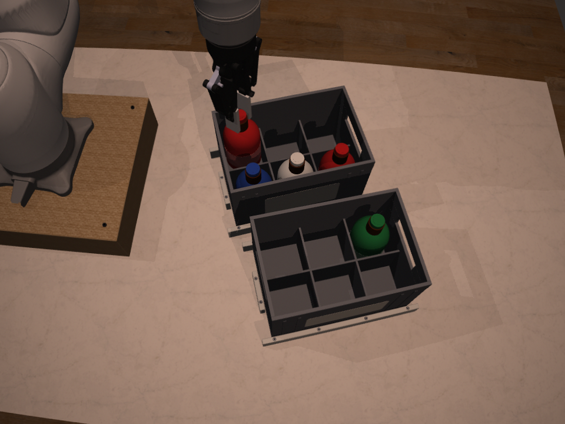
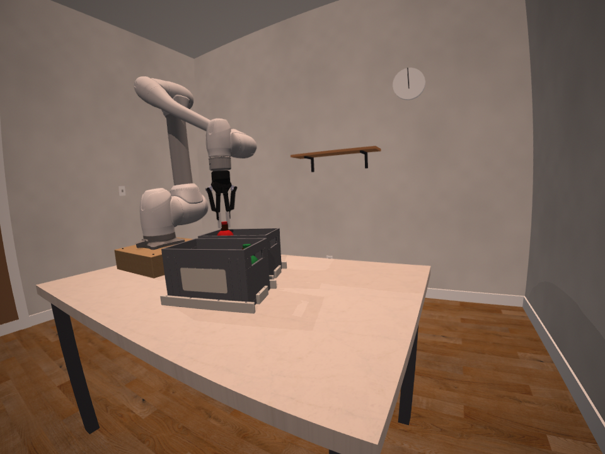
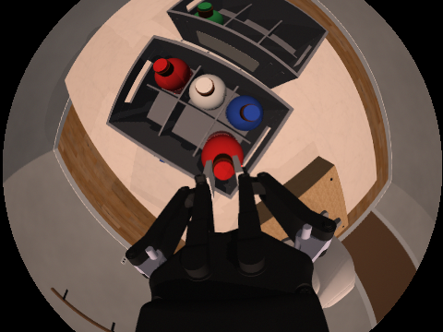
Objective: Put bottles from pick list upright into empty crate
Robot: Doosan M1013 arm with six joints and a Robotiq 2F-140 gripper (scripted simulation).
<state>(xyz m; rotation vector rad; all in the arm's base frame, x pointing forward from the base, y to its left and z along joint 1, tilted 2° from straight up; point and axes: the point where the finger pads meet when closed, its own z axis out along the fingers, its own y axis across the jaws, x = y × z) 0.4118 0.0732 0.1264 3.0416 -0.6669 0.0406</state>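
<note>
My hand is 4 cm short of the blue bottle, 8 cm to the left of it and 13 cm above it. Round my hand: green bottle (27 cm ahead, 15 cm to the right, 13 cm below); pick list (4 cm ahead, 13 cm to the left, 22 cm below); white bottle (12 cm ahead, 5 cm to the right, 13 cm below).
</note>
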